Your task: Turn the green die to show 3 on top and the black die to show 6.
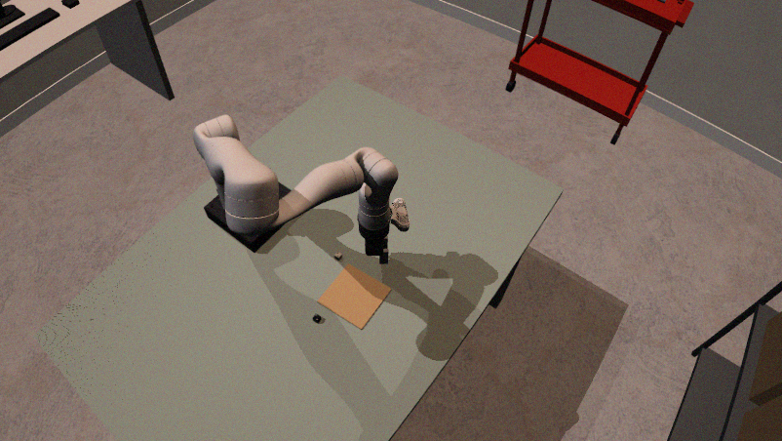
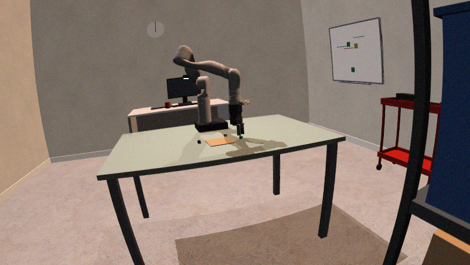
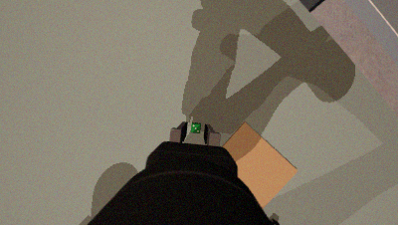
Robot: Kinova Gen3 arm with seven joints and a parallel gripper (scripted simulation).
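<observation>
The green die is 3 cm below my hand. Also, from my hand: white die: 11 cm behind, 6 cm to the right, 3 cm below; then black die: 5 cm behind, 24 cm to the right, 3 cm below; then orange mat: 1 cm behind, 13 cm to the right, 4 cm below.
</observation>
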